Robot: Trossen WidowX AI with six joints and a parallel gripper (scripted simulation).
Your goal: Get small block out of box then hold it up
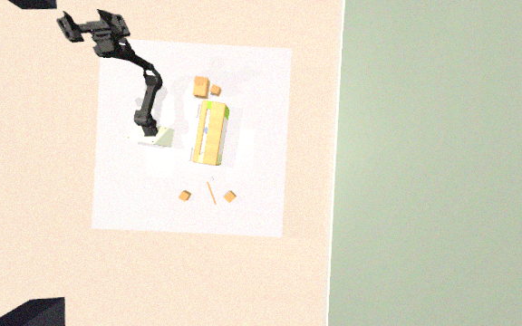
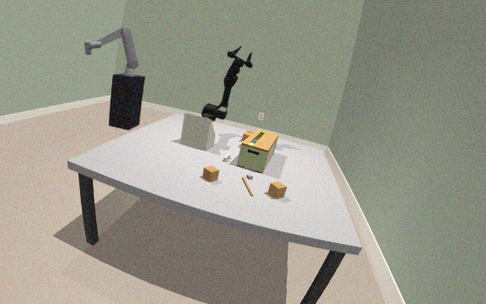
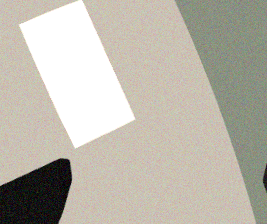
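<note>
The box is 18 cm ahead of my gripper tip, 28 cm to the right of it and 57 cm below it. Also, from my gripper tip: thin orange stick (18 cm ahead, 68 cm to the right, 63 cm below).
</note>
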